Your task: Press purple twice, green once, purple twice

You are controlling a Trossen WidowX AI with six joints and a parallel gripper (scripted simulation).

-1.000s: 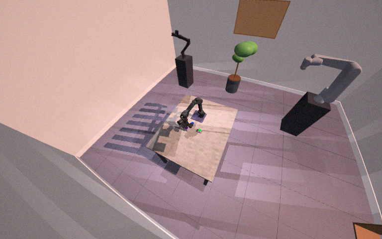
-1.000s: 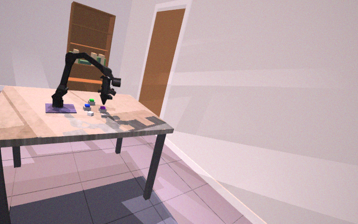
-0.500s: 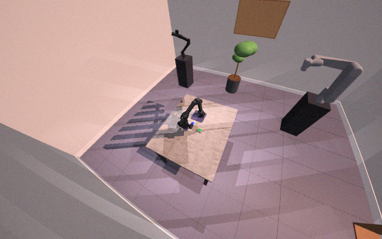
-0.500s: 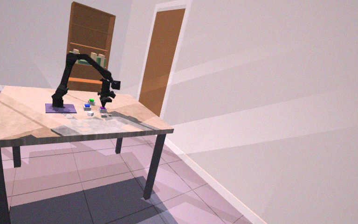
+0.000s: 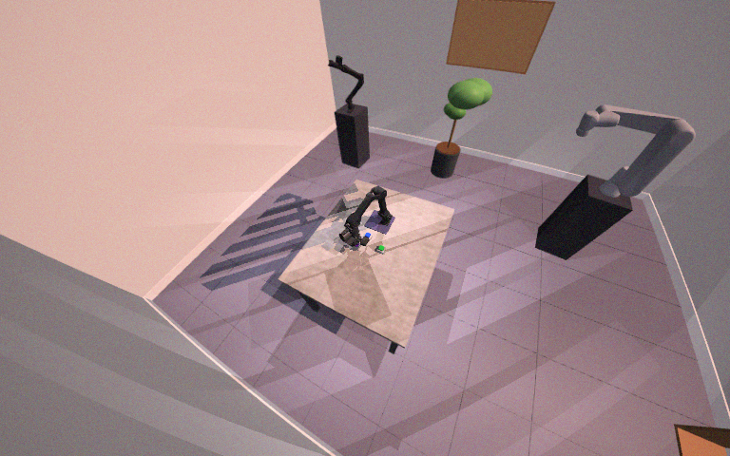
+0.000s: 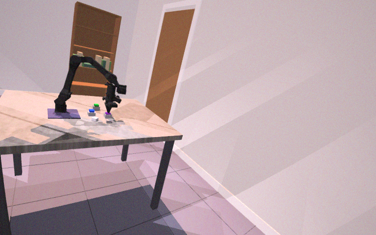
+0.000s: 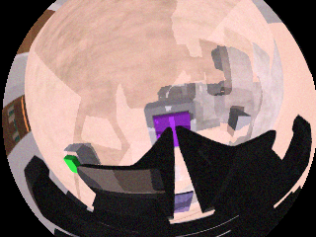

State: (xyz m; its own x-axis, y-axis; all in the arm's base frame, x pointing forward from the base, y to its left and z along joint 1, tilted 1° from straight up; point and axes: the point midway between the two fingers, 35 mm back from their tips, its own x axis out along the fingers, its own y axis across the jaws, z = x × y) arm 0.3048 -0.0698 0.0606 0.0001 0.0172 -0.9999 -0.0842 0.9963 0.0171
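The purple button is right at my gripper tip. From my gripper tip the other things lie so: blue button (110 mm behind, 30 mm to the left); green button (60 mm behind, 170 mm to the left).
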